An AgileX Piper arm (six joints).
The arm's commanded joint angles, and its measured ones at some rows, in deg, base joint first. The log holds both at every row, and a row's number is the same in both.
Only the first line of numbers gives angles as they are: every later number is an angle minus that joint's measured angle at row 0.
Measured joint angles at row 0:
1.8, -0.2, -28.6, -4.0, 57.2, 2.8
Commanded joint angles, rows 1 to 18:
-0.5, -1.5, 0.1, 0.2, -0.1, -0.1
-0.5, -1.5, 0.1, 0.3, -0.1, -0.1
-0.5, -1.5, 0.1, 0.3, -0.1, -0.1
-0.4, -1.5, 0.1, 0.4, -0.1, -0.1
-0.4, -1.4, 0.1, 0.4, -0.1, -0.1
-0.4, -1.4, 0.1, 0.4, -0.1, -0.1
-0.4, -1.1, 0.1, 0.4, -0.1, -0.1
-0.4, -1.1, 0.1, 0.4, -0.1, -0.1
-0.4, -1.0, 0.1, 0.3, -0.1, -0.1
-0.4, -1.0, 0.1, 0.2, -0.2, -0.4
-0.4, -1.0, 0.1, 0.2, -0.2, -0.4
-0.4, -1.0, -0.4, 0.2, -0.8, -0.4
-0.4, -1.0, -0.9, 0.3, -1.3, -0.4
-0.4, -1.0, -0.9, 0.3, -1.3, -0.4
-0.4, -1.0, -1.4, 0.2, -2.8, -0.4
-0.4, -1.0, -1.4, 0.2, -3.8, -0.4
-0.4, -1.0, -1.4, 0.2, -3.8, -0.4
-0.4, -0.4, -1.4, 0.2, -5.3, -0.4
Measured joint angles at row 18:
0.0, 0.0, -0.9, 0.0, -2.5, 0.0
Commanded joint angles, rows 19 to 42:
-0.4, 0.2, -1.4, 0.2, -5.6, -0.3
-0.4, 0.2, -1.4, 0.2, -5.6, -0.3
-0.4, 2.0, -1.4, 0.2, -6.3, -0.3
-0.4, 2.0, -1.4, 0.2, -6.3, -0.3
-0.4, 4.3, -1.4, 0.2, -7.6, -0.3
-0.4, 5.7, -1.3, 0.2, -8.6, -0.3
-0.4, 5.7, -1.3, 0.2, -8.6, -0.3
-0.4, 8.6, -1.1, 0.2, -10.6, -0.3
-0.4, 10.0, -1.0, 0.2, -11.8, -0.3
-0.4, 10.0, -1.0, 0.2, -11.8, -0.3
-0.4, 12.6, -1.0, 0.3, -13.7, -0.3
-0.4, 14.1, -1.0, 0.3, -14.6, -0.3
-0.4, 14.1, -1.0, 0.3, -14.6, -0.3
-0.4, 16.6, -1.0, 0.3, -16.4, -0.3
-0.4, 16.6, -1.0, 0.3, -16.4, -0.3
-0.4, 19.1, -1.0, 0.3, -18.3, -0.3
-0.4, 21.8, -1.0, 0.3, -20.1, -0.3
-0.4, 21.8, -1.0, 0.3, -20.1, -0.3
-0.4, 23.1, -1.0, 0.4, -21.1, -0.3
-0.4, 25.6, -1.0, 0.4, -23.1, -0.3
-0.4, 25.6, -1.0, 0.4, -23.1, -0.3
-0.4, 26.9, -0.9, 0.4, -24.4, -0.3
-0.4, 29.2, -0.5, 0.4, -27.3, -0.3
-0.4, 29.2, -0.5, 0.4, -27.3, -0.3
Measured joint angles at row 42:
0.0, 26.5, -1.0, 0.1, -22.9, 0.0
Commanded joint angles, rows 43 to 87:
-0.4, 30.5, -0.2, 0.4, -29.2, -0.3
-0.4, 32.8, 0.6, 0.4, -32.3, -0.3
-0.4, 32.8, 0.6, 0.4, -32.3, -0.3
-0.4, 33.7, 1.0, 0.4, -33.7, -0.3
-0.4, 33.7, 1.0, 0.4, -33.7, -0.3
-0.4, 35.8, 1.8, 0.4, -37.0, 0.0
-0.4, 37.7, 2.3, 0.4, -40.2, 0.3
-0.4, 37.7, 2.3, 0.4, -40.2, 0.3
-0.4, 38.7, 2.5, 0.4, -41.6, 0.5
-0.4, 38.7, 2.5, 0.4, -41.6, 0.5
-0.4, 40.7, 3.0, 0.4, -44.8, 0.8
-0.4, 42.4, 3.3, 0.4, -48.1, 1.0
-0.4, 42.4, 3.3, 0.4, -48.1, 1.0
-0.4, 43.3, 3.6, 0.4, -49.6, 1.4
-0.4, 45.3, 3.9, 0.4, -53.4, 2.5
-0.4, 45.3, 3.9, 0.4, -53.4, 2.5
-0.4, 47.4, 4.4, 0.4, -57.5, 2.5
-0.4, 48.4, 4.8, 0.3, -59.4, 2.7
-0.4, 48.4, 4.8, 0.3, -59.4, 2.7
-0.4, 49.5, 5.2, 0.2, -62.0, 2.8
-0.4, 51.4, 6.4, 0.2, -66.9, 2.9
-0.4, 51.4, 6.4, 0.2, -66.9, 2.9
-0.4, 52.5, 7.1, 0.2, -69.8, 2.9
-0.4, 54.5, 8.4, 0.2, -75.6, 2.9
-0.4, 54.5, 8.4, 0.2, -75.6, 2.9
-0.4, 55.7, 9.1, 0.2, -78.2, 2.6
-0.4, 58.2, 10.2, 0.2, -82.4, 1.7
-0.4, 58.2, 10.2, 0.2, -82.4, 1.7
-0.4, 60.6, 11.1, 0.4, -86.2, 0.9
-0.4, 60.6, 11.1, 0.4, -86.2, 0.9
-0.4, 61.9, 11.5, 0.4, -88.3, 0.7
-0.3, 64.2, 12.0, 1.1, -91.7, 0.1
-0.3, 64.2, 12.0, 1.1, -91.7, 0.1
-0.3, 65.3, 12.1, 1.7, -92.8, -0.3
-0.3, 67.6, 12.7, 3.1, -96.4, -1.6
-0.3, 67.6, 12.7, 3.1, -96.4, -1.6
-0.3, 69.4, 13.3, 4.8, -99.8, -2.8
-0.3, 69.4, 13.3, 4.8, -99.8, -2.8
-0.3, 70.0, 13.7, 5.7, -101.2, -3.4
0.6, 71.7, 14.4, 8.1, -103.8, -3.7
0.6, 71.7, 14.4, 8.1, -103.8, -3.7
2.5, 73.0, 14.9, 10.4, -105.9, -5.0
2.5, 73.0, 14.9, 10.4, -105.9, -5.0
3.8, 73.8, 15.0, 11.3, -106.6, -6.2
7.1, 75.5, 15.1, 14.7, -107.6, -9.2
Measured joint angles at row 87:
3.6, 73.8, 14.8, 10.9, -104.9, -5.0
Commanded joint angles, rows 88 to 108:
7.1, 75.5, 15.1, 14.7, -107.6, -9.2
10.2, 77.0, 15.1, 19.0, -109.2, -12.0
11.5, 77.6, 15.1, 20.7, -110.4, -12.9
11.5, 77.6, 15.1, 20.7, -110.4, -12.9
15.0, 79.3, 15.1, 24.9, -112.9, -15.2
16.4, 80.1, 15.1, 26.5, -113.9, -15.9
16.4, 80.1, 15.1, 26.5, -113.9, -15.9
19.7, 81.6, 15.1, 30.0, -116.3, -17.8
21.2, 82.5, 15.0, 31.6, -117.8, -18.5
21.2, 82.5, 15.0, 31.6, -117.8, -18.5
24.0, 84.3, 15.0, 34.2, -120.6, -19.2
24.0, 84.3, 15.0, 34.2, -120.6, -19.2
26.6, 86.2, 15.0, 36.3, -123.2, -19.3
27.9, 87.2, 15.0, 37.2, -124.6, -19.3
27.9, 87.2, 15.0, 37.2, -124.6, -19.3
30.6, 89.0, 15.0, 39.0, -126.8, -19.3
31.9, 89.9, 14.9, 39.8, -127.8, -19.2
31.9, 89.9, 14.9, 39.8, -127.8, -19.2
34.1, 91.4, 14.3, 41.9, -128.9, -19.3
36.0, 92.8, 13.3, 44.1, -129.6, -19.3
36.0, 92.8, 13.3, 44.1, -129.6, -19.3
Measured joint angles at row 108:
33.6, 91.4, 14.8, 41.2, -125.9, -18.5
